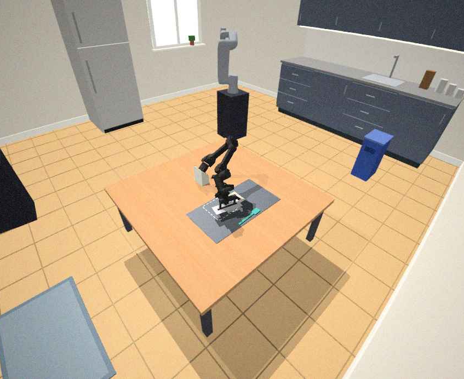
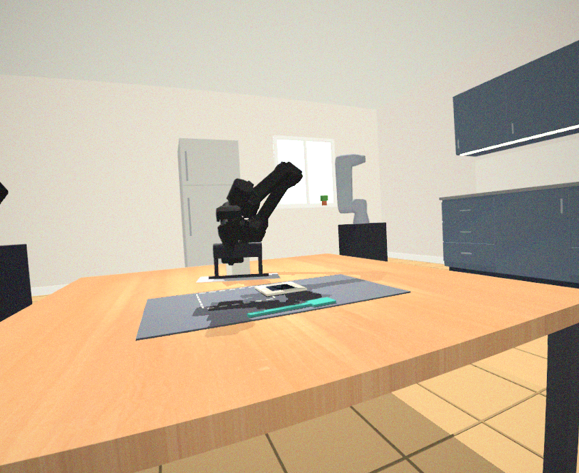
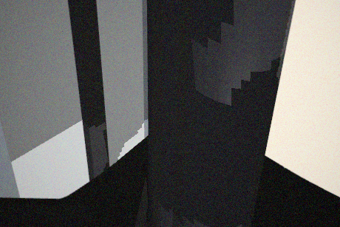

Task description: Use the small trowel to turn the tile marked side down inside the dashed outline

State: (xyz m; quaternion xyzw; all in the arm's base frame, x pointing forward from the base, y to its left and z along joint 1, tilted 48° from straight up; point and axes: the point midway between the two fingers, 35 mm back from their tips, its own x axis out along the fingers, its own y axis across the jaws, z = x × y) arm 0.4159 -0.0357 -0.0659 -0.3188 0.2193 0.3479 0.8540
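Now: gripper tip 11 cm past the tile, 15 cm to the right of it and 11 cm above it. Also, from my gripper tip: teal tool 9 cm ahead, 14 cm to the left, 11 cm below; trowel 3 cm behind, 1 cm below; grey mat 4 cm behind, 11 cm to the left, 13 cm below.
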